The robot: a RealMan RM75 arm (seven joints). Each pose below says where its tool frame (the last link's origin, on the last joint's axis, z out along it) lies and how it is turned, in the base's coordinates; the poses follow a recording.
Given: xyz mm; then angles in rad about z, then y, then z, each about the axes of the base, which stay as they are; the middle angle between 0 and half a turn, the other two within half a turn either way.
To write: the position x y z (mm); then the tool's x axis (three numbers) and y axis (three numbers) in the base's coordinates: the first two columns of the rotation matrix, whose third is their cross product. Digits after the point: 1 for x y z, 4 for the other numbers.
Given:
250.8, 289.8, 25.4, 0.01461, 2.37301, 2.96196
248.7, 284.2, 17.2, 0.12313, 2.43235, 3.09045
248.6, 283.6, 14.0, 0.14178, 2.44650, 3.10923
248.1, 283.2, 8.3, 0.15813, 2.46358, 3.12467
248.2, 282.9, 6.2, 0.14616, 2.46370, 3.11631
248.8, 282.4, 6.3, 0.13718, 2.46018, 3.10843
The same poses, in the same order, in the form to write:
250.8, 289.8, 25.4, 0.7046, -0.1428, -0.6950, -0.1890, -0.9819, 0.0102
248.7, 284.2, 17.2, 0.7458, -0.1612, -0.6463, -0.1438, -0.9864, 0.0800
248.6, 283.6, 14.0, 0.7553, -0.1658, -0.6340, -0.1405, -0.9859, 0.0905
248.1, 283.2, 8.3, 0.7663, -0.1705, -0.6194, -0.1393, -0.9853, 0.0988
248.2, 282.9, 6.2, 0.7667, -0.1651, -0.6205, -0.1384, -0.9862, 0.0913
248.8, 282.4, 6.3, 0.7644, -0.1622, -0.6240, -0.1390, -0.9865, 0.0861

